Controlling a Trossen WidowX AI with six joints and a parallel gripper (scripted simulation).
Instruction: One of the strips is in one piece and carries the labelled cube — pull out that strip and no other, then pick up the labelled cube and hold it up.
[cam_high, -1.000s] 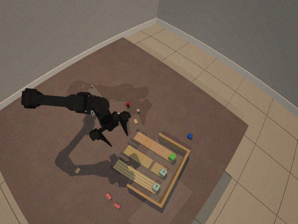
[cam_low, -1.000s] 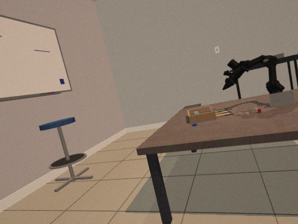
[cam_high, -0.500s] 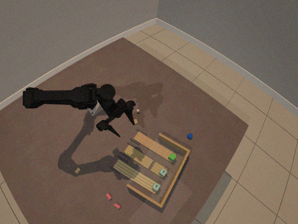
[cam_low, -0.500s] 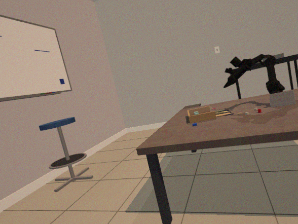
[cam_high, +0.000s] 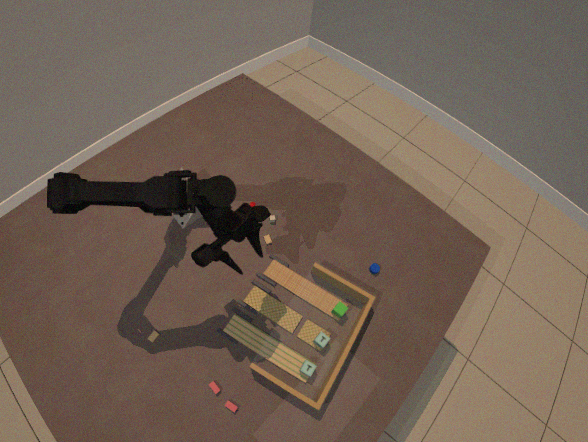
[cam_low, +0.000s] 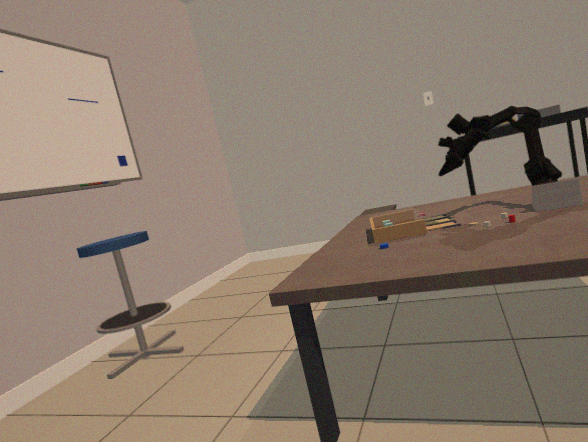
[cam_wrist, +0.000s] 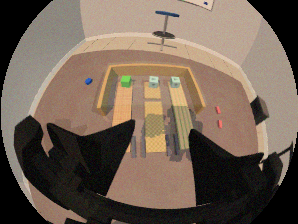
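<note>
The green-striped strip lies 19 cm below my gripper tip, 15 cm ahead of it and 7 cm to the right of it. From my gripper tip the other things lie so: blue cylinder: 32 cm to the left, 18 cm below, 17 cm ahead; red cylinder: 22 cm behind, 18 cm below, 16 cm to the left.
</note>
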